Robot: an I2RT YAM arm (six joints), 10 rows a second.
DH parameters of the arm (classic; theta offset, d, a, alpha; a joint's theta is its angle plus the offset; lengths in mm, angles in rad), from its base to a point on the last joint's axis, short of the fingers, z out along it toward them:
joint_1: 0 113.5 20 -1.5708
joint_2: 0 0 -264 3.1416
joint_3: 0.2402 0 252.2 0
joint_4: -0.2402 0 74 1.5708
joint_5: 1.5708 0 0 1.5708
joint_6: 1.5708 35.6 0 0
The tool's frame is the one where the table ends.
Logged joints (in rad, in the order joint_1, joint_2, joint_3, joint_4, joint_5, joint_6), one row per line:
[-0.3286 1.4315 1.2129 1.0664 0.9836 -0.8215]
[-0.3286 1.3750 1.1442 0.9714 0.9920 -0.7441]
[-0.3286 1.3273 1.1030 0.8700 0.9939 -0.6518]
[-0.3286 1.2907 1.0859 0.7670 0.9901 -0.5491]
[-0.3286 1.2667 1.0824 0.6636 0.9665 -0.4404]
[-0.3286 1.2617 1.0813 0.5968 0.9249 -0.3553]
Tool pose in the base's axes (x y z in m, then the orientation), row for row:
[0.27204 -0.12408 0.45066 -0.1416 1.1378 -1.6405]
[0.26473 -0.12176 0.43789 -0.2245 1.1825 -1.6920]
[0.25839 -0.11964 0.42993 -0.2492 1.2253 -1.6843]
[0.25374 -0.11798 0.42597 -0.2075 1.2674 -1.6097]
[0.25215 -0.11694 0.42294 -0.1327 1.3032 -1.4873]
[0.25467 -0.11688 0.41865 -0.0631 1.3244 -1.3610]
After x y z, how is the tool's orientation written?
As angles about the fixed x, y, z axes (roll, pitch, yaw), in radians.
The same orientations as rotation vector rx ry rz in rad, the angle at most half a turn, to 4 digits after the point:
[0.8164 0.9503 -1.3639]
[0.8205 1.0153 -1.3393]
[0.8320 1.0593 -1.2970]
[0.8500 1.0860 -1.2407]
[0.8558 1.1101 -1.1711]
[0.8430 1.1321 -1.1035]

